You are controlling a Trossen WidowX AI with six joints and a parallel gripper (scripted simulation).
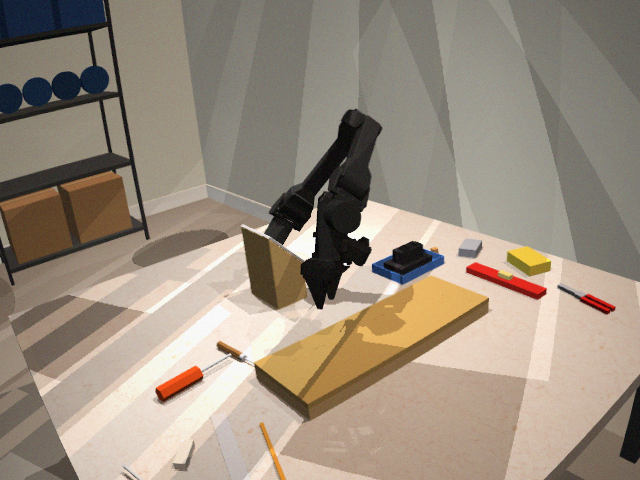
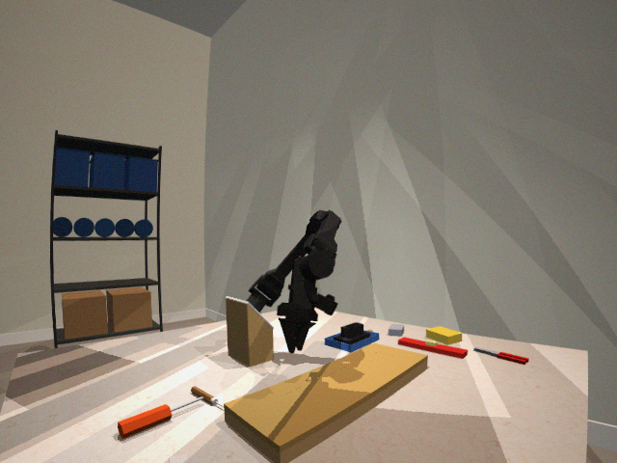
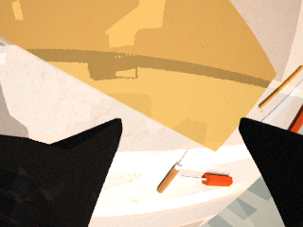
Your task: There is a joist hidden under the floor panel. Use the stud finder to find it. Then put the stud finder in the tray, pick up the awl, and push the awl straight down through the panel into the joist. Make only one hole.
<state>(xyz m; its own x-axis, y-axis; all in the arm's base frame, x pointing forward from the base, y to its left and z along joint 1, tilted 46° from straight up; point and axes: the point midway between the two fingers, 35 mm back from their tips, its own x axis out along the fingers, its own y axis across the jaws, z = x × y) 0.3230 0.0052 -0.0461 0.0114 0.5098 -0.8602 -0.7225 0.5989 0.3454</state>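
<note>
Now: gripper tip 17 cm to the left of the awl, 11 cm above it and 10 cm past it. The rest, counted from my gripper tip: pencil: 24 cm to the right, 22 cm ahead, 11 cm below; ruler: 30 cm to the right, 20 cm ahead, 12 cm below; blue tray: 38 cm to the left, 22 cm behind, 10 cm below.
</note>
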